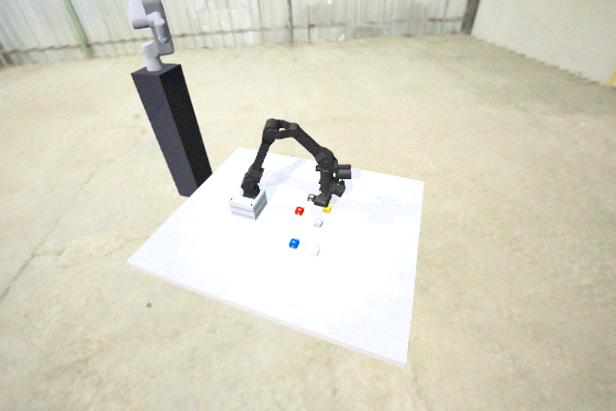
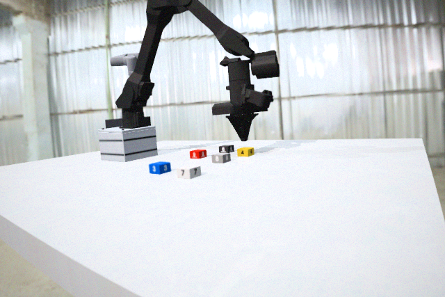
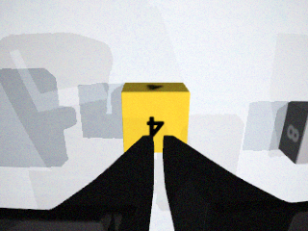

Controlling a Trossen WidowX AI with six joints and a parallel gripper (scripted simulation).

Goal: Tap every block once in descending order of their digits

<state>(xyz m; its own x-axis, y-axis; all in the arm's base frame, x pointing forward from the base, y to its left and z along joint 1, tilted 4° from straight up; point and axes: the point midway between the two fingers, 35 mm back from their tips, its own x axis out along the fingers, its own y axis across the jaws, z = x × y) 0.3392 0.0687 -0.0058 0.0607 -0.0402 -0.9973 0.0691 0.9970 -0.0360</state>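
Now: gripper tip 30 mm above the yellow 4 block. Round my gripper tip: red block: 120 mm behind, 40 mm to the right, 30 mm below; grey block marked 8: 10 mm behind, 100 mm to the right, 30 mm below; black block: 90 mm behind, 60 mm to the left, 30 mm below.
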